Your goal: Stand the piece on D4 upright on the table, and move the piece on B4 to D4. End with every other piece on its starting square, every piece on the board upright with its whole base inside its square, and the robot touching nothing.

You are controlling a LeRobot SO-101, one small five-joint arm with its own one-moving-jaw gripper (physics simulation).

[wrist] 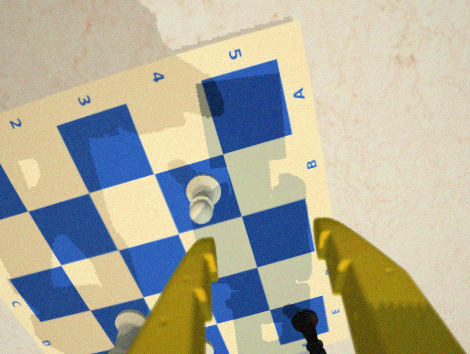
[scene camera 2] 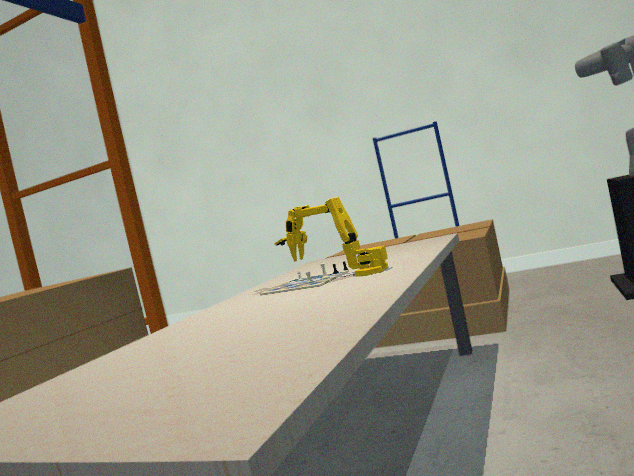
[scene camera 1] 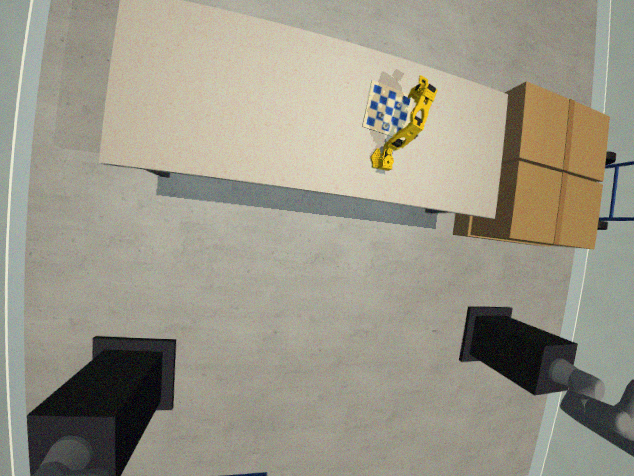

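Pixels of known places: hand, tool point: point(wrist: 215, 252) point(scene camera 2: 295, 260) point(scene camera 1: 408, 97); arm's base, link origin: point(scene camera 2: 366, 273) point(scene camera 1: 381, 155).
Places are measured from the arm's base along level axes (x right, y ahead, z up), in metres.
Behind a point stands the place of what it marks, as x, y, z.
A white piece point(wrist: 202, 197) @(0.057, 0.251, 0.028) point(scene camera 1: 398, 105) @(0.051, 0.243, 0.012) stands upright on B4 of the blue and cream board point(wrist: 302, 120) @(0.117, 0.263, 0.006) point(scene camera 2: 266, 292) @(-0.088, 0.306, 0.006). Square D4 shows bare in the wrist view. A black piece point(scene camera 2: 345, 265) @(0.152, 0.115, 0.017) stands upright on the table point(scene camera 2: 204, 384) @(-0.899, 0.003, 0.000), off the board at the robot's side. Another black piece point(wrist: 306, 320) @(0.081, 0.134, 0.012) point(scene camera 2: 334, 268) @(0.077, 0.128, 0.022) is upright on E5. One white piece point(wrist: 130, 320) @(-0.024, 0.185, 0.012) point(scene camera 1: 379, 115) @(-0.038, 0.176, 0.011) is on D2, partly behind the left jaw. Another white piece point(scene camera 1: 385, 125) @(-0.008, 0.133, 0.020) appears to be on E3, mostly hidden in the wrist view. My gripper point(wrist: 265, 232) point(scene camera 2: 298, 258) @(0.064, 0.253, 0.075) is open and empty, high above the board.
The yellow arm base point(scene camera 1: 381, 159) @(-0.024, -0.033, 0.052) point(scene camera 2: 371, 261) @(-0.016, -0.029, 0.034) stands beside the board's E side. Cardboard boxes point(scene camera 1: 542, 128) stand past the table's end. A blue cart frame point(scene camera 2: 445, 169) is behind them. Dark pedestals point(scene camera 1: 138, 379) stand on the floor, away from the table.
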